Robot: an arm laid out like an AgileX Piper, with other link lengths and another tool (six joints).
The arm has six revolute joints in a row. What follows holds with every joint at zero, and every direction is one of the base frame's. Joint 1 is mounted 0.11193 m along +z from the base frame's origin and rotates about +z. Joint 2 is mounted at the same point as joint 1 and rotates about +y. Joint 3 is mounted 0.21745 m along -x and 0.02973 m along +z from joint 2 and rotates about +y. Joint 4 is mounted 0.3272 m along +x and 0.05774 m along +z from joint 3 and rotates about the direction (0.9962, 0, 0.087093). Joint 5 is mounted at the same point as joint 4 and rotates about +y. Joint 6 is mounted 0.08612 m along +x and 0.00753 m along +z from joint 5 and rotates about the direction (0.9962, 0, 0.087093). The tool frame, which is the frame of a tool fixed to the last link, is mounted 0.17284 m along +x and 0.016 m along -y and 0.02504 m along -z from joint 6; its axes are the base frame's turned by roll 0.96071, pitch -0.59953 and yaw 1.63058 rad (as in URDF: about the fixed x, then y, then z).
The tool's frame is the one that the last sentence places.
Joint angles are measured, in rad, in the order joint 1, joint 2, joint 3, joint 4, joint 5, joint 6. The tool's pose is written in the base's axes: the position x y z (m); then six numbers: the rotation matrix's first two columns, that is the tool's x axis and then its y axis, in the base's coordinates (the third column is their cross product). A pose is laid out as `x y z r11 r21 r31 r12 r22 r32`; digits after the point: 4 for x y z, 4 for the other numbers.
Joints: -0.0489 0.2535 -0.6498 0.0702 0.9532 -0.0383
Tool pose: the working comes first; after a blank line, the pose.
Where each joint sits with the arm in this pose, in the base's axes (m; each line is computed from the numbers above, not from the rounded line before):
joint 1: 0.0000 0.0000 0.1119
joint 2: 0.0000 0.0000 0.1119
joint 3: -0.2028 0.0099 0.1952
joint 4: 0.0764 -0.0037 0.3748
joint 5: 0.0764 -0.0037 0.3748
joint 6: 0.1536 -0.0026 0.3358
the tool: 0.2873 -0.0153 0.2231

0.2873 -0.0153 0.2231 0.2546 0.8099 0.5284 -0.1054 -0.5199 0.8477
